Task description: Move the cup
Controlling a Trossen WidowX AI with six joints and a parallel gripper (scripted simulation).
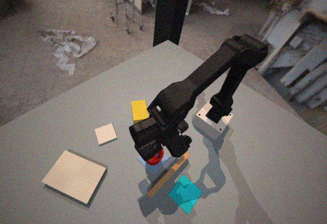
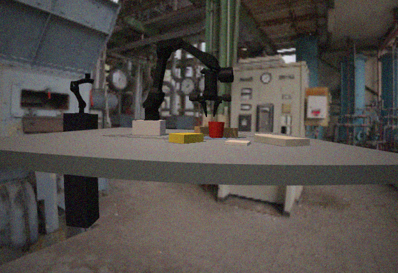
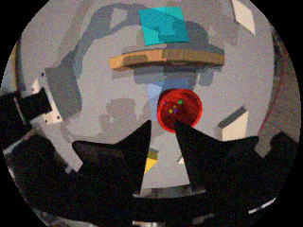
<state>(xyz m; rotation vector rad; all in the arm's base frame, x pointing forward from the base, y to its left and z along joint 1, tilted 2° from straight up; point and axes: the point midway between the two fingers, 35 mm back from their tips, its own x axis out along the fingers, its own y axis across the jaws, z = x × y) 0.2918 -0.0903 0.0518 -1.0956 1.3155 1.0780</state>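
Right now my gripper tip is 60 mm above the red cup and 30 mm short of it. Also, from my gripper tip: light blue pad 100 mm below, 30 mm ahead; teal pad 180 mm to the left, 100 mm below, 40 mm ahead; orange bar 90 mm to the left, 80 mm below, 40 mm ahead.
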